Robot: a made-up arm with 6 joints.
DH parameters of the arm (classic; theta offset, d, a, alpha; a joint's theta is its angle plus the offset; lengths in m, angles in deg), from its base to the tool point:
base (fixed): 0 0 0 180
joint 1: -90 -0.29 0 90
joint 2: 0 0.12 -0.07 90
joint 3: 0 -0.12 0.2 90
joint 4: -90 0 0.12 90
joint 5: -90 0.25 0.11 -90
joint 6: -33.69 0 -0.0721 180
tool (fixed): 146.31 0.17 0 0
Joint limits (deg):
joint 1: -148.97..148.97
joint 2: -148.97..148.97
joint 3: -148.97..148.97
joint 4: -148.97..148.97
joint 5: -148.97..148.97
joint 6: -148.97..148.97
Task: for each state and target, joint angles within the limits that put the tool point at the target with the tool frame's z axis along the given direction. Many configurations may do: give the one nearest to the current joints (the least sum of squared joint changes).
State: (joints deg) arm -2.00 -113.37 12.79 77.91 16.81 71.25
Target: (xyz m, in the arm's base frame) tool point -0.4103 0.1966 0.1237 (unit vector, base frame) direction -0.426 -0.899 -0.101
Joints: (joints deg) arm -27.58 -61.55 -20.04 52.48 38.14 108.62
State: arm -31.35 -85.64 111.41 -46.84 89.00 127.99
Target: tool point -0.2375 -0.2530 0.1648 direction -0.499 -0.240 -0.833
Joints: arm 8.13 -69.97 60.18 -95.70 92.45 123.10
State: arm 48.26 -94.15 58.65 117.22 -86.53 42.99
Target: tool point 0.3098 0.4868 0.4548 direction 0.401 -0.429 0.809
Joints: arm 81.37 -68.16 61.45 133.66 -89.40 73.88
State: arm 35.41 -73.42 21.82 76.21 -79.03 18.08
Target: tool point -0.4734 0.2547 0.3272 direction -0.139 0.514 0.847
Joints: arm -25.26 -60.58 59.87 84.47 -114.86 13.08
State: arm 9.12 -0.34 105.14 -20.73 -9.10 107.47
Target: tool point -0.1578 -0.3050 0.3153 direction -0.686 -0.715 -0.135
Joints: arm 7.50 -32.98 136.21 -71.18 5.20 129.26
